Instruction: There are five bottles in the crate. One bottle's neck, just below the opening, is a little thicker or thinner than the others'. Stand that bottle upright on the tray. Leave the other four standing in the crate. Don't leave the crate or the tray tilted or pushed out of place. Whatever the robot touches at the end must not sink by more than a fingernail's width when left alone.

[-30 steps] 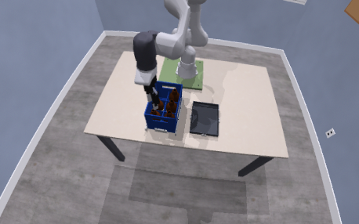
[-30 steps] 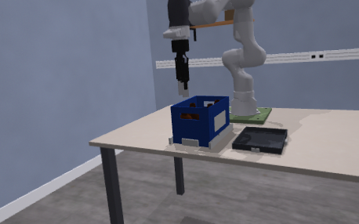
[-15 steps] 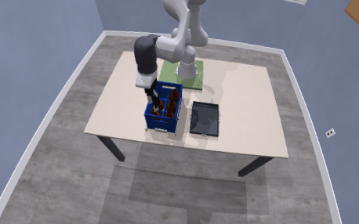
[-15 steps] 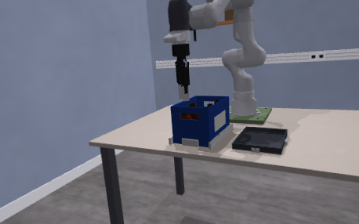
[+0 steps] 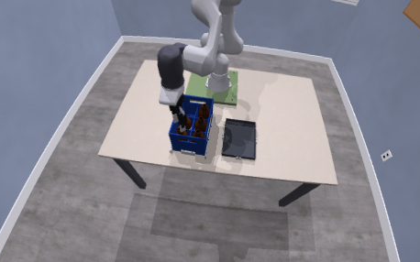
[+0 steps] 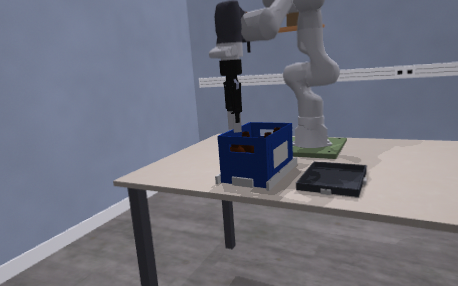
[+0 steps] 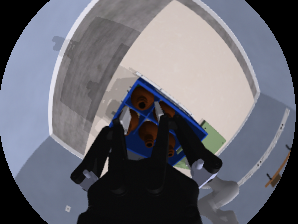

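Right now my hand is 80 mm past the blue crate, 60 mm to the right of it and 130 mm above it. Round my hand: dark tray: 40 mm behind, 330 mm to the left, 200 mm below; then bottle: 160 mm behind, 120 mm to the left, 130 mm below.
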